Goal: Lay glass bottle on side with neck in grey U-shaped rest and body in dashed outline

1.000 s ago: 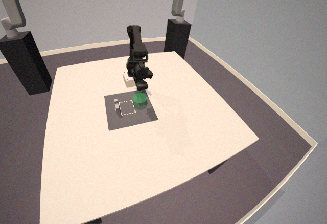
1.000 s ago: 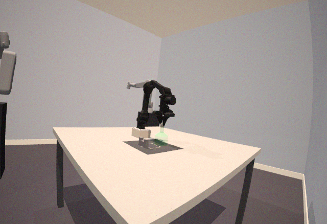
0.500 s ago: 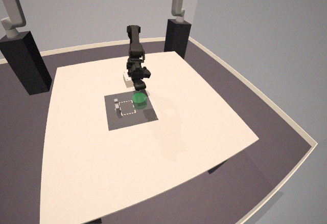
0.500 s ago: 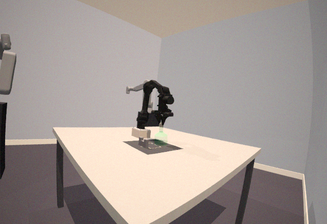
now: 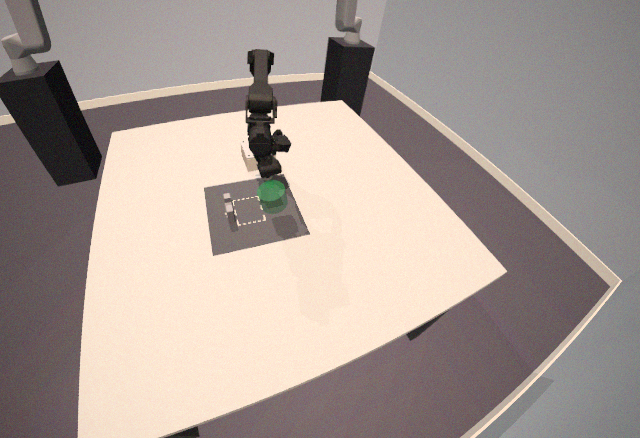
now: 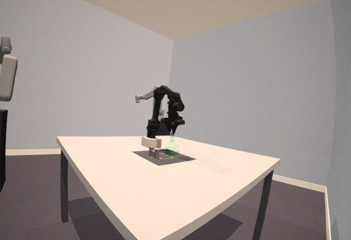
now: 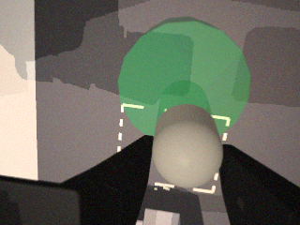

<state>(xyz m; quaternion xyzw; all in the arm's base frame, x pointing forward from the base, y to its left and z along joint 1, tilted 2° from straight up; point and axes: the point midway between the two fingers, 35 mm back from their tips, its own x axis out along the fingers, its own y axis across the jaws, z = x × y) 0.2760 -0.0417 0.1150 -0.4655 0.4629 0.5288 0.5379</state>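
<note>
Now: the green glass bottle 1 cm to the left of my gripper tip and 5 cm below it. Also, from my gripper tip: dark grey mat: 5 cm to the right, 15 cm below.
</note>
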